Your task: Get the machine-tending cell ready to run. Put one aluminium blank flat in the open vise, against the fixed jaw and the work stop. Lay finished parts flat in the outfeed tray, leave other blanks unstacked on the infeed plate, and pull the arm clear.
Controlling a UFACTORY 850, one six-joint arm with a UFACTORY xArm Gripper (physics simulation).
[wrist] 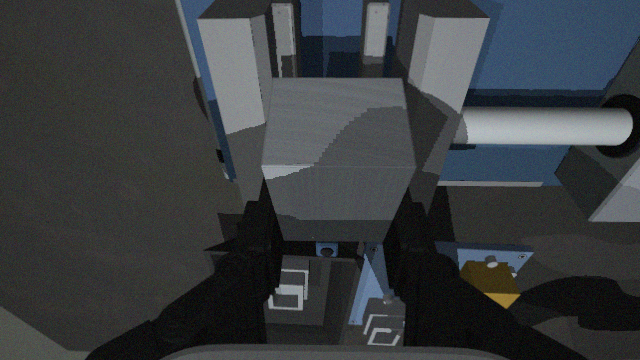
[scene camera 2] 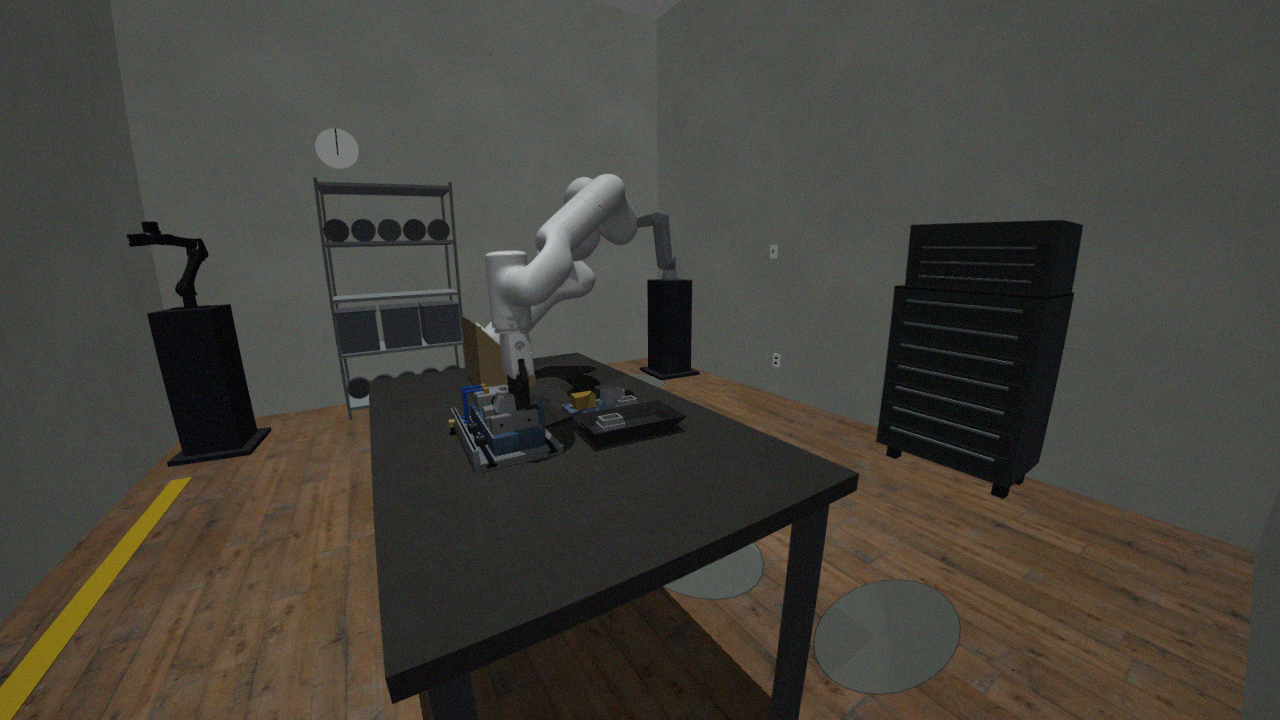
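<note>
My gripper (scene camera 2: 521, 394) (wrist: 333, 195) is shut on a plain grey aluminium blank (wrist: 340, 125), one black finger on each side. The blank's far end is between the grey jaws of the blue vise (scene camera 2: 517, 437) (wrist: 530, 55). The left jaw (wrist: 232, 75) and the right jaw (wrist: 445, 55) stand close beside it; contact and seating depth are unclear. The work stop cannot be made out. A part with white square outlines (scene camera 2: 610, 419) (wrist: 286, 296) lies in the dark outfeed tray (scene camera 2: 640, 431) (wrist: 340, 290). A grey piece with similar outlines (wrist: 384, 322) is by the pale blue plate (wrist: 367, 295).
A yellow block (scene camera 2: 582, 399) (wrist: 490, 280) is at the pale blue plate. A white rod (wrist: 545, 126) runs from the right jaw to a dark mount. Blue and yellow fittings (scene camera 2: 467, 401) stand at the vise's left in the scene view. A brown panel (scene camera 2: 480, 353) stands behind.
</note>
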